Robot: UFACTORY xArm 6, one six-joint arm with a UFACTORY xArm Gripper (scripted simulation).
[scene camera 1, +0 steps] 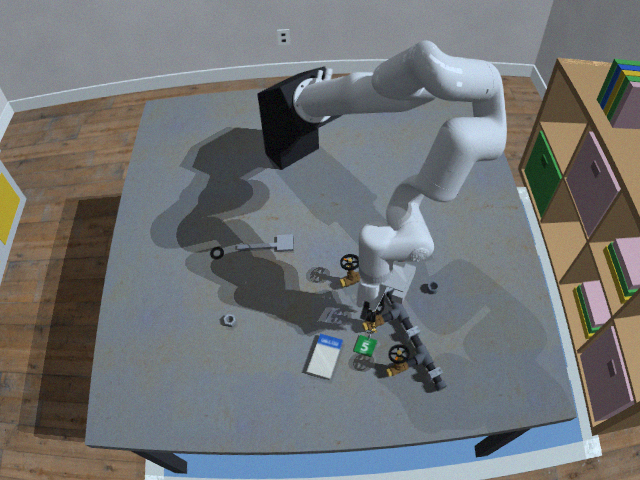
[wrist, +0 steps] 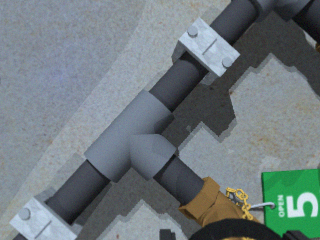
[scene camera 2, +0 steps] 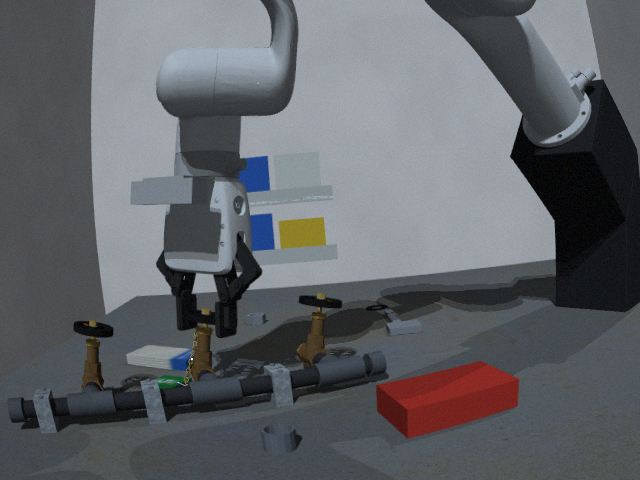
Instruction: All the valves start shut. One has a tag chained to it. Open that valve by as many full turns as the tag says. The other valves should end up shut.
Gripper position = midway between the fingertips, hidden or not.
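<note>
Scene camera 2 shows the gripper (scene camera 2: 206,332) together with a red block (scene camera 2: 415,406) and a notepad (scene camera 2: 172,358). In scene camera 1 the gripper (scene camera 1: 373,310) appears again, as does the notepad (scene camera 1: 326,352). The red block is out of frame in the wrist view, and the notepad is out of frame in the wrist view too.
</note>
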